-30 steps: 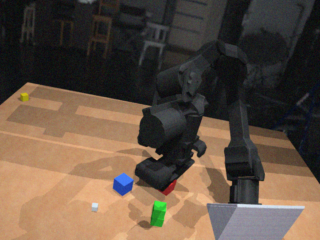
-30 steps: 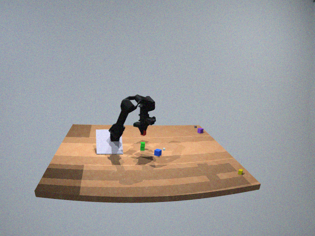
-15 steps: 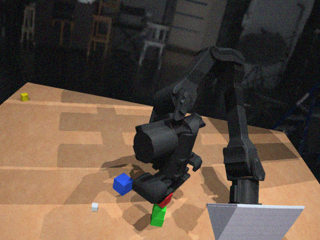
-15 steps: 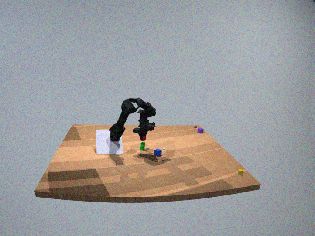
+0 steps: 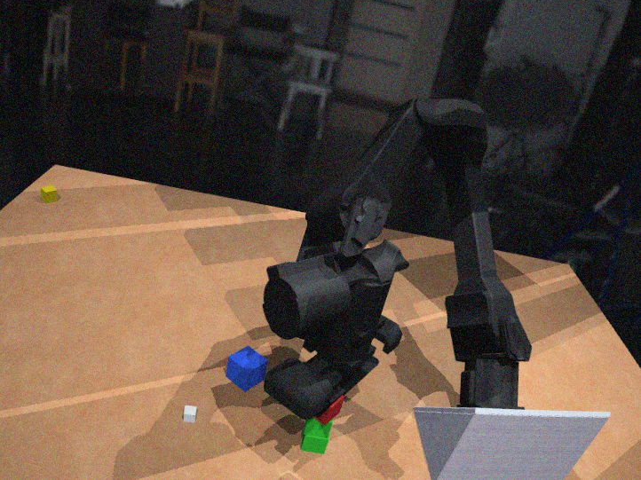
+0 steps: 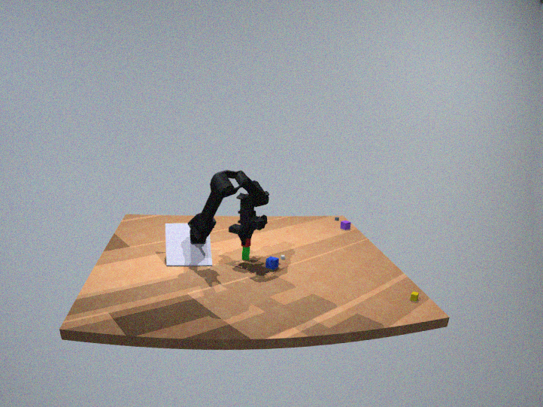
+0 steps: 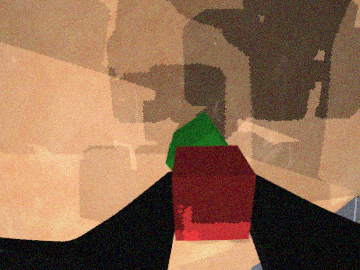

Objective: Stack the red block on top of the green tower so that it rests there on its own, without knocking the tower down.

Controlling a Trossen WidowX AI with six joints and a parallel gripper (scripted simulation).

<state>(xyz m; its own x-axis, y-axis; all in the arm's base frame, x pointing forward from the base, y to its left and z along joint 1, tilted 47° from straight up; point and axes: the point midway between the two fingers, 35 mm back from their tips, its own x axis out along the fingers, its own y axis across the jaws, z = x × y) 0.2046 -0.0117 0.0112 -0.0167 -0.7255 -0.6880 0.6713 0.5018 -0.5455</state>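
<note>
The red block lies 10 mm above my gripper tip. The rest, counted from my gripper tip: blue block (90 mm ahead, 100 mm to the right, 50 mm below); then small white cube (160 mm ahead, 20 mm to the right, 60 mm below); then purple cube (610 mm ahead, 350 mm to the left, 50 mm below).
</note>
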